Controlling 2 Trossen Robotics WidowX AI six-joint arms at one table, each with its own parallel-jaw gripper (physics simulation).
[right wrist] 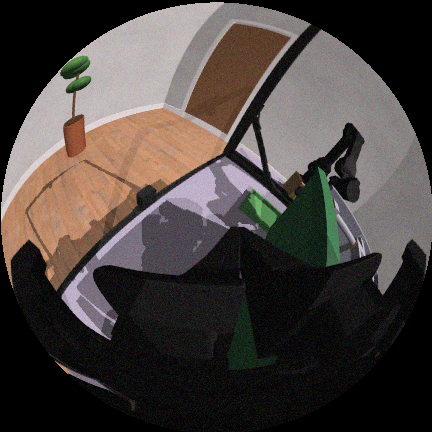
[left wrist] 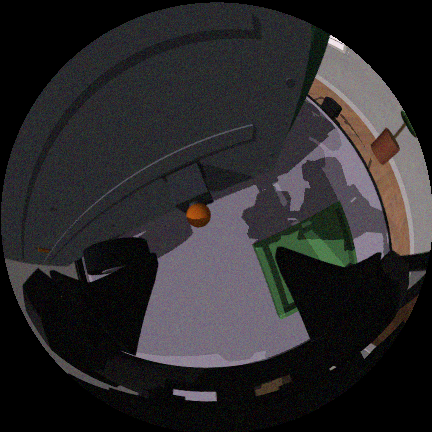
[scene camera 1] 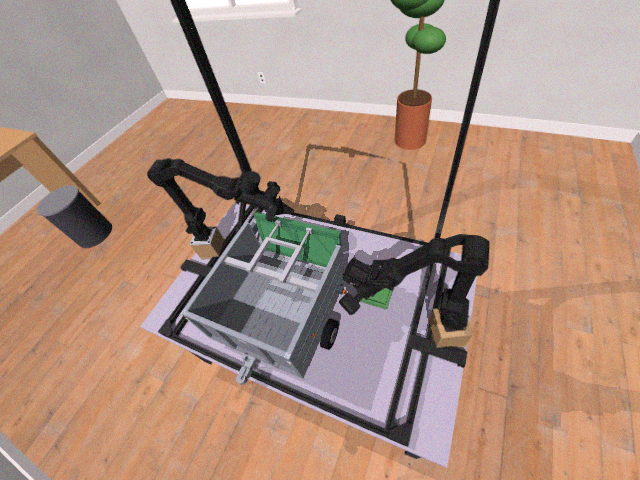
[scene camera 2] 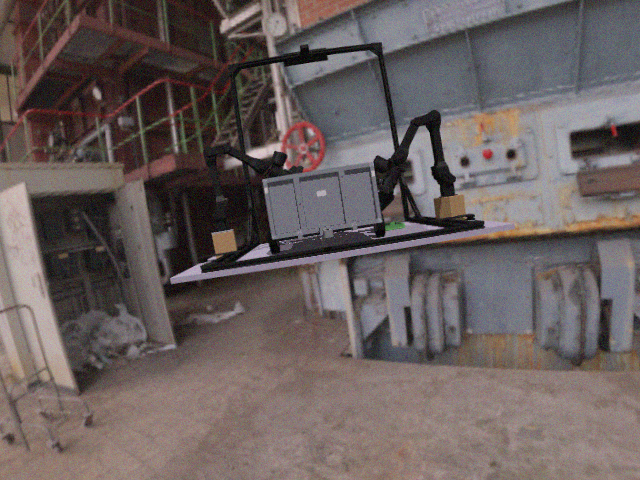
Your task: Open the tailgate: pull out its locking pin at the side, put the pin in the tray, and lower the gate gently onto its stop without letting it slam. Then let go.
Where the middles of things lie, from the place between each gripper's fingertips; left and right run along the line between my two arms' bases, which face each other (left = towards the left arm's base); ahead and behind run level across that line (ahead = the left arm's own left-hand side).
Labels:
My left gripper is now 240 mm to the left of the grey truck bed (scene camera 2: 321, 202), 140 mm short of it and 50 mm below it.
I see my right gripper 310 mm short of the grey truck bed, 60 mm to the right of it and 120 mm above it.

